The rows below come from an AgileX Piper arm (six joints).
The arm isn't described. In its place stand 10 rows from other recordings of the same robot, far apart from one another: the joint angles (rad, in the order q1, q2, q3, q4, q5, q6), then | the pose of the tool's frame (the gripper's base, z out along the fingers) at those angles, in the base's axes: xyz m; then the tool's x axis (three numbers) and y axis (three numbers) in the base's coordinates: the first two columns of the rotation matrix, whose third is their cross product.
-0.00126 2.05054 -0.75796 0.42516 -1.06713 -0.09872 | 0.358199 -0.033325 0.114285 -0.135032 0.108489 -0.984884 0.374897 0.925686 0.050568
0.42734 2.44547 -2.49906 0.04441 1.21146 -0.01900 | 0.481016 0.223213 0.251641 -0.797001 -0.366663 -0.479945 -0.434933 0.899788 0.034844
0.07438 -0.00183 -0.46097 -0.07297 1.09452 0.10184 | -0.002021 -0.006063 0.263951 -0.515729 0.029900 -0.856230 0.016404 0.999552 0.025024
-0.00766 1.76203 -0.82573 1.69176 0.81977 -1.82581 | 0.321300 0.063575 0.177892 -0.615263 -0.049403 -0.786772 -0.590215 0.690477 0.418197
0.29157 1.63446 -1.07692 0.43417 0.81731 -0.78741 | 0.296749 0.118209 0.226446 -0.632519 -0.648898 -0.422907 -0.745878 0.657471 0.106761
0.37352 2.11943 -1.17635 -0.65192 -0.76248 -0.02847 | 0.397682 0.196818 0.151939 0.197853 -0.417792 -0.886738 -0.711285 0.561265 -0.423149
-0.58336 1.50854 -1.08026 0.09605 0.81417 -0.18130 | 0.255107 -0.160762 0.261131 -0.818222 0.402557 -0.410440 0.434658 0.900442 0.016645
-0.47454 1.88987 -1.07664 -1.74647 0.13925 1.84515 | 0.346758 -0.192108 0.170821 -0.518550 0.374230 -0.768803 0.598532 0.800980 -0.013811
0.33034 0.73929 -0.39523 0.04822 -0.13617 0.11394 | 0.147552 0.049967 0.288400 -0.163779 0.114049 -0.979882 -0.295701 0.941946 0.159058
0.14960 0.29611 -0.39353 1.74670 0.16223 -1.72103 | 0.068462 0.024954 0.328998 0.200788 0.058178 -0.977906 -0.306568 0.951828 -0.006320
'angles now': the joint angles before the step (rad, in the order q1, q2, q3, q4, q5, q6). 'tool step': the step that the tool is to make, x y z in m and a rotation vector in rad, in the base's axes. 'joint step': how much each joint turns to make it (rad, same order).
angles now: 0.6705, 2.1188, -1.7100, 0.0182, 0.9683, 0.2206
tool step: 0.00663, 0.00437, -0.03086, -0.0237, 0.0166, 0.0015
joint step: 0.0000, 0.0701, 0.0000, -0.0089, -0.0424, 0.0011
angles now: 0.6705, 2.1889, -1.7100, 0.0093, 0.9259, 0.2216
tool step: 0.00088, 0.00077, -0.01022, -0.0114, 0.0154, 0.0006
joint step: 0.0000, 0.0224, 0.0000, 0.0010, -0.0033, -0.0011
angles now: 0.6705, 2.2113, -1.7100, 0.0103, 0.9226, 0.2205
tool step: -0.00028, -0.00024, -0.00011, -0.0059, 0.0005, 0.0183
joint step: 0.0000, 0.0000, 0.0000, 0.0000, 0.0042, -0.0188
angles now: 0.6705, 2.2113, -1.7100, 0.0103, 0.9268, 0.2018
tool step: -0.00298, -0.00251, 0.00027, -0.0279, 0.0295, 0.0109
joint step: 0.0000, -0.0024, 0.0000, -0.0017, 0.0429, -0.0101
